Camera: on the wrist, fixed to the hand. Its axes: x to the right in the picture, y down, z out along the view.
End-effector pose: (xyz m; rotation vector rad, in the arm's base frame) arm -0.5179 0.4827 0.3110 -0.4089 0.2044 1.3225
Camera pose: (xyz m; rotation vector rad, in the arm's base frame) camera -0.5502 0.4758 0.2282 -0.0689 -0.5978 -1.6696
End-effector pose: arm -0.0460 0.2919 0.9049 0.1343 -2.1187 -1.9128
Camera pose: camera -0.0365 0.2203 0.9572 -1.4583 -0.0289 0.3409
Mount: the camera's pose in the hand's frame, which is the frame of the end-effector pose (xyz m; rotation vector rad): 0.0169 0.0443 -0.0755 0.0169 -0.3215 -3.0844
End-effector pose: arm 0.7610 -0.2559 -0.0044 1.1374 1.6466 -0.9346
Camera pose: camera 0.7813 -0.1692 -0.0010 1.8302 -1.1205 1.3434
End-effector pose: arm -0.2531 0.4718 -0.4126 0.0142 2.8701 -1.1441
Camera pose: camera -0.2721 0.5557 -0.3892 2.5894 -0.0502 0.1045
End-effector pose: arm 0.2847 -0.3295 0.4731 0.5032 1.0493 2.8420
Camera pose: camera 0.2461 -0.4072 0.4525 -0.4877 0.3475 -0.0715
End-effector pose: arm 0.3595 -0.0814 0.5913 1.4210 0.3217 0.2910
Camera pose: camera 0.3456 -0.0002 0.6254 -0.3283 1.6319 -2.2809
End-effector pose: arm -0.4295 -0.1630 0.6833 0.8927 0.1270 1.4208
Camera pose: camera -0.5046 -0.1183 0.6655 0.0477 0.7490 -1.5748
